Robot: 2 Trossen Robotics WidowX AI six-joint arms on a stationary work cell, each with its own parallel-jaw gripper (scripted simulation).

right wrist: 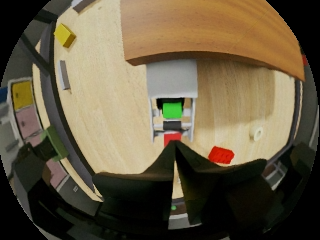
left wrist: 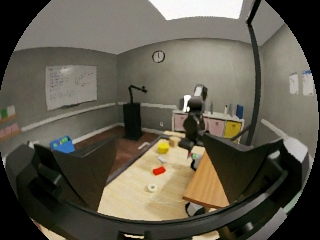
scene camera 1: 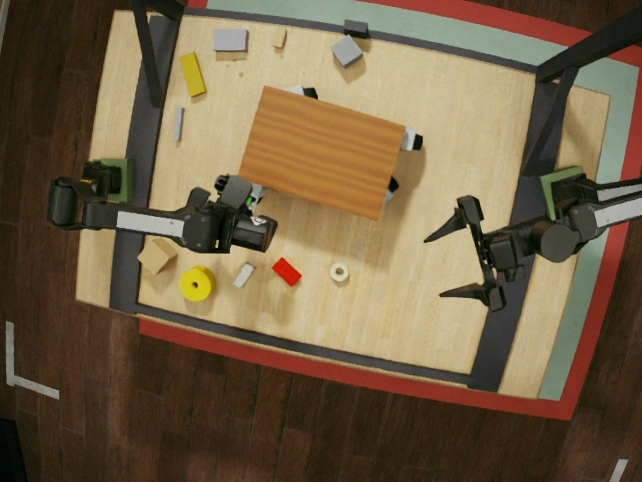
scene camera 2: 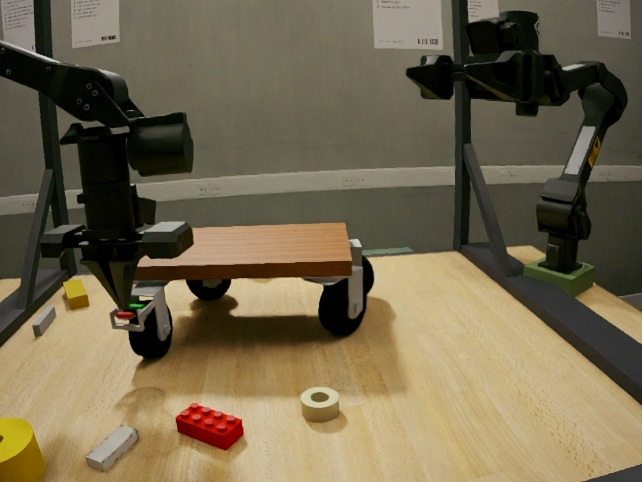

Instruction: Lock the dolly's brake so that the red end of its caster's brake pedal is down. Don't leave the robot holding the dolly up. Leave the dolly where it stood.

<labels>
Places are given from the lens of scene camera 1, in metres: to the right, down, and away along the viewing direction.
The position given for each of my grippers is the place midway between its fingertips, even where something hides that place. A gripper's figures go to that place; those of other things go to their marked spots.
my left gripper (scene camera 1: 431, 269): 0.18, 0.04, 0.85
my right gripper (scene camera 1: 241, 214): -0.17, -0.06, 1.14
tan cube (scene camera 1: 158, 254): -0.38, 0.03, 1.21
</labels>
